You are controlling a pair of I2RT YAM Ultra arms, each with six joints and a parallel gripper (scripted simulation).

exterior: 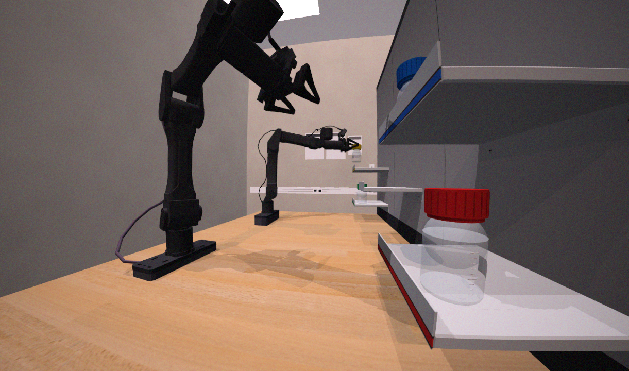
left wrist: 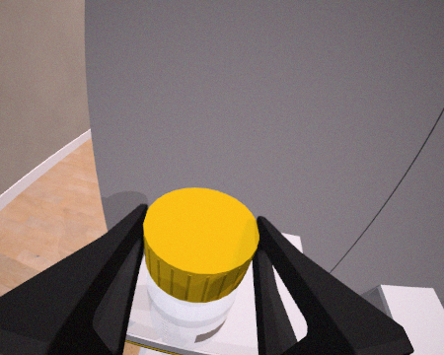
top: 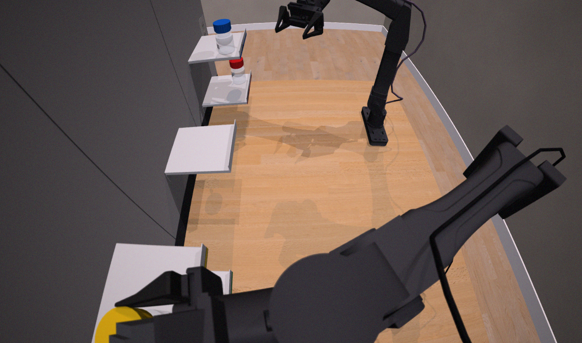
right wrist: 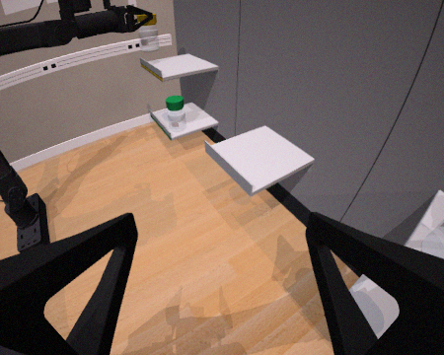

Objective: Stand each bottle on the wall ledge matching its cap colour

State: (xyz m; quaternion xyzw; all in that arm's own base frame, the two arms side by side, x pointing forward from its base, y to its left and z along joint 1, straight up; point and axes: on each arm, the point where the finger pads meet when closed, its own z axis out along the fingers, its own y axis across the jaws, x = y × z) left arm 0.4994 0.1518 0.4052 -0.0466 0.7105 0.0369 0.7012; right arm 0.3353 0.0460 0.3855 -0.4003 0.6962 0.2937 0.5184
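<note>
My left hand is 50 mm above the yellow-capped bottle. Also, from my left hand: green-capped bottle: 290 mm below, 90 mm to the right, 30 mm ahead; then grey wall: 420 mm to the right, 190 mm ahead; then blue-capped bottle: 770 mm to the right, 100 mm below, 60 mm ahead.
</note>
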